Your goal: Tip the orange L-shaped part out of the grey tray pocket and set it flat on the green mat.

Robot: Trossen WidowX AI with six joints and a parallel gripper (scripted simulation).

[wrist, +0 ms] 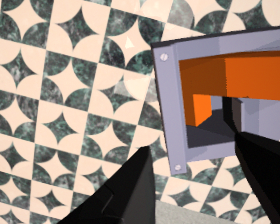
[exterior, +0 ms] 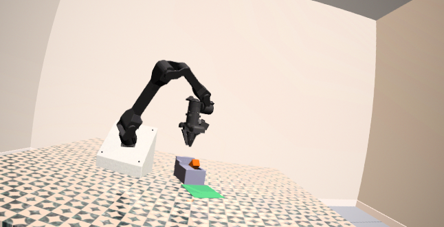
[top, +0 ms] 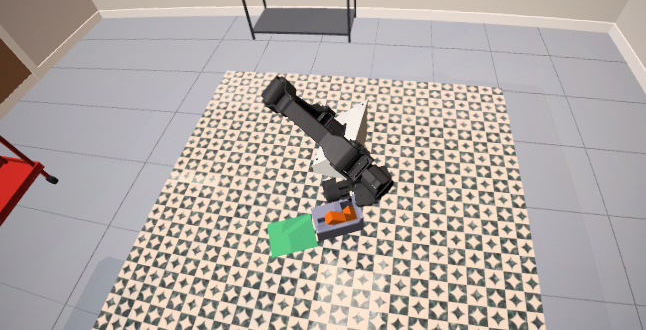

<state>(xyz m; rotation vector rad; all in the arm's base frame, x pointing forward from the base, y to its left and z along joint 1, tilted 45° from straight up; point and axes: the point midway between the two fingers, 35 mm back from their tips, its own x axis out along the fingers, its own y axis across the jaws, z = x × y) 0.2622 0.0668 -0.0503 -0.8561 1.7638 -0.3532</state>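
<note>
The orange L-shaped part is 10 cm below my gripper tip, 4 cm to the right of it and 1 cm ahead of it. Also, from my gripper tip: green mat 21 cm to the right, 16 cm below, 8 cm ahead.
</note>
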